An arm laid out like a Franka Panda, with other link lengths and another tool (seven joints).
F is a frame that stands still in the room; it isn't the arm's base.
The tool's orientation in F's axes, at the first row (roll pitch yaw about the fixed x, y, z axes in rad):
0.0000, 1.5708, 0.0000
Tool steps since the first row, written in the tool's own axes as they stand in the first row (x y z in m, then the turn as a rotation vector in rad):
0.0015, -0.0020, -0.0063, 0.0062, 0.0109, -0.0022
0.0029, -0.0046, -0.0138, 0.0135, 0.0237, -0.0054
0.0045, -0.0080, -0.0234, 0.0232, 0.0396, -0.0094
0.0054, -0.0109, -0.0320, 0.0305, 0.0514, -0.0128
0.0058, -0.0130, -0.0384, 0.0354, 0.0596, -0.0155
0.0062, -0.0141, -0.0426, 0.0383, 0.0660, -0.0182
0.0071, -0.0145, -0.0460, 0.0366, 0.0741, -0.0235
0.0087, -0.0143, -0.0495, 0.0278, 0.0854, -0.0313
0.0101, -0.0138, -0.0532, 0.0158, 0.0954, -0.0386
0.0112, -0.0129, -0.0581, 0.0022, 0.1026, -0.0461
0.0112, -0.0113, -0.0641, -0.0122, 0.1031, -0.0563
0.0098, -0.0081, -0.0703, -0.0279, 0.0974, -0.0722
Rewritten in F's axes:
-0.0063, -0.0020, -0.0015, -0.0022, 0.0109, -0.0062
-0.0138, -0.0046, -0.0029, -0.0054, 0.0237, -0.0135
-0.0234, -0.0080, -0.0045, -0.0094, 0.0396, -0.0232
-0.0320, -0.0109, -0.0054, -0.0128, 0.0514, -0.0305
-0.0384, -0.0130, -0.0058, -0.0155, 0.0596, -0.0354
-0.0426, -0.0141, -0.0062, -0.0182, 0.0660, -0.0383
-0.0460, -0.0145, -0.0071, -0.0235, 0.0741, -0.0366
-0.0495, -0.0143, -0.0087, -0.0313, 0.0854, -0.0278
-0.0532, -0.0138, -0.0101, -0.0386, 0.0954, -0.0158
-0.0581, -0.0129, -0.0112, -0.0461, 0.1026, -0.0022
-0.0641, -0.0113, -0.0112, -0.0563, 0.1031, 0.0122
-0.0703, -0.0081, -0.0098, -0.0722, 0.0974, 0.0279

